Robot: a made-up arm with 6 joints.
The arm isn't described. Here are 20 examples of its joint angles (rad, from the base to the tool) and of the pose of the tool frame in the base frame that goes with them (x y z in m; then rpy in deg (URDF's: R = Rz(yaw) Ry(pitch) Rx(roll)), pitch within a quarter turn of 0, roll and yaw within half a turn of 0).
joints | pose
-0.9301 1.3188 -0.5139 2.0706 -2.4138 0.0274 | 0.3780 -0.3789 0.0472 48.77 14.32 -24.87
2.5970 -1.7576 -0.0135 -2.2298 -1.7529 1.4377 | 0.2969 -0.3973 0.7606 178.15 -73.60 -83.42
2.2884 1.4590 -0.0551 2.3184 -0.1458 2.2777 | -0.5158 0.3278 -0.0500 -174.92 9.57 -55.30
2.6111 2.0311 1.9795 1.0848 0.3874 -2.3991 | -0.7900 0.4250 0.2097 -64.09 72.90 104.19
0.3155 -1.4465 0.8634 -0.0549 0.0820 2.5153 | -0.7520 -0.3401 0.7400 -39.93 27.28 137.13
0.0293 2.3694 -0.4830 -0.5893 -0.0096 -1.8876 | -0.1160 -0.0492 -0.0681 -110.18 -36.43 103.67
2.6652 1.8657 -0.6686 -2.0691 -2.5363 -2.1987 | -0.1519 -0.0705 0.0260 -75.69 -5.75 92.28
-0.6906 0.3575 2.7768 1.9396 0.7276 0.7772 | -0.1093 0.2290 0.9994 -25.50 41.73 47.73
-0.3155 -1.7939 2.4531 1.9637 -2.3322 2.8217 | -0.5259 0.1779 -0.1919 -60.13 -8.79 -163.29
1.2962 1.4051 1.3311 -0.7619 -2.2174 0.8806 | 0.2812 0.8565 0.2634 -157.83 54.99 60.15
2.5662 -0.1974 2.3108 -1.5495 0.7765 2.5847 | 0.2828 -0.1885 1.1788 8.79 65.48 26.87
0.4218 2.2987 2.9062 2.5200 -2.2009 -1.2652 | 0.5396 0.3582 0.3380 -74.11 42.15 153.70
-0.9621 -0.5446 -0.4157 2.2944 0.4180 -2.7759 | 0.2096 -0.1035 0.8932 -99.67 27.44 -131.70
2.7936 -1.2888 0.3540 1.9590 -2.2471 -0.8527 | 0.5401 -0.2830 0.9008 -145.09 38.08 -80.47
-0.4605 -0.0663 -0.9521 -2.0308 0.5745 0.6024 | 0.1738 0.0043 0.4135 -149.45 21.24 157.33
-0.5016 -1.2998 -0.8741 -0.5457 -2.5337 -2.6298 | -0.0412 -0.0059 0.6009 -171.29 -37.56 108.66
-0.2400 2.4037 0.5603 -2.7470 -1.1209 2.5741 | 0.1931 0.0950 -0.4663 -137.71 29.69 -105.46
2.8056 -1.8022 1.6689 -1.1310 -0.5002 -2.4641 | 0.8689 -0.3246 0.1865 -95.55 20.38 -137.02
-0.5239 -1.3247 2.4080 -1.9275 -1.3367 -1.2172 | -0.6933 0.5182 0.3286 -126.03 -45.63 -2.34
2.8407 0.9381 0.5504 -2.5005 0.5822 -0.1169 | -0.8204 0.0719 0.3950 146.80 30.12 -98.22
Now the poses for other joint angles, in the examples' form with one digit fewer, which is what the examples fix.
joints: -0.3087 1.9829 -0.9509 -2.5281 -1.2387 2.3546
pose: 0.001 0.145 0.114 151.6 20.6 -148.4
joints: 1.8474 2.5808 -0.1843 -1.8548 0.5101 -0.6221
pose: -0.034 -0.239 -0.109 -102.8 -29.2 -129.3
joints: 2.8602 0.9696 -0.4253 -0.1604 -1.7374 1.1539
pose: -0.396 0.212 0.170 91.1 67.7 65.8
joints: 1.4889 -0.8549 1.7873 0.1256 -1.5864 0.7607
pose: 0.055 -0.758 0.921 -26.6 -15.1 -46.5
